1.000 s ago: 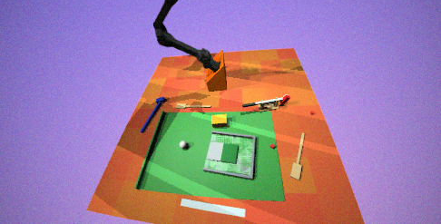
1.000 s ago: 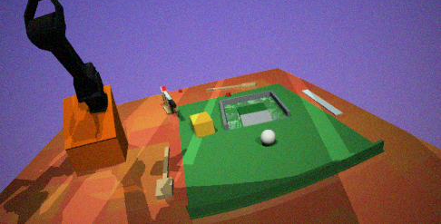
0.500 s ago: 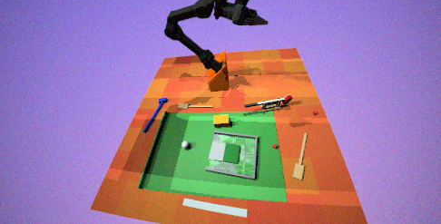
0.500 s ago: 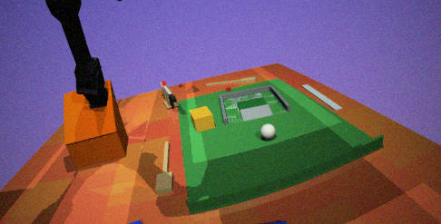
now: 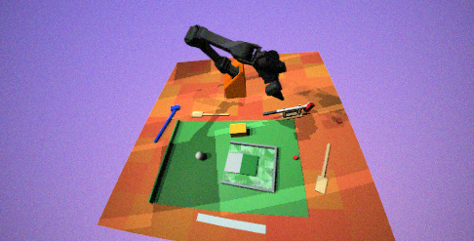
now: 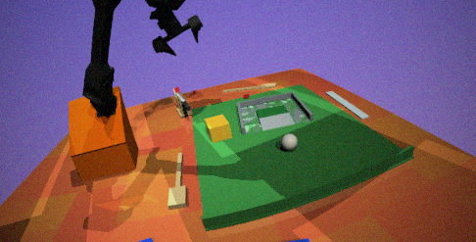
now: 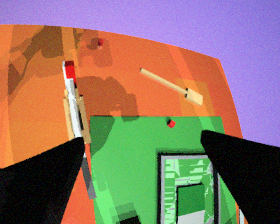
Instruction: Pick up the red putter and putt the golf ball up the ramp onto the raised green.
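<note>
The yellow block lies 50 mm ahead of my gripper tip, 230 mm to the right of it and 230 mm below it. Also, from my gripper tip: white golf ball: 210 mm ahead, 430 mm to the right, 240 mm below; red putter: 70 mm behind, 60 mm to the left, 200 mm below; wooden fence: 70 mm behind, 80 mm to the left, 220 mm below.
</note>
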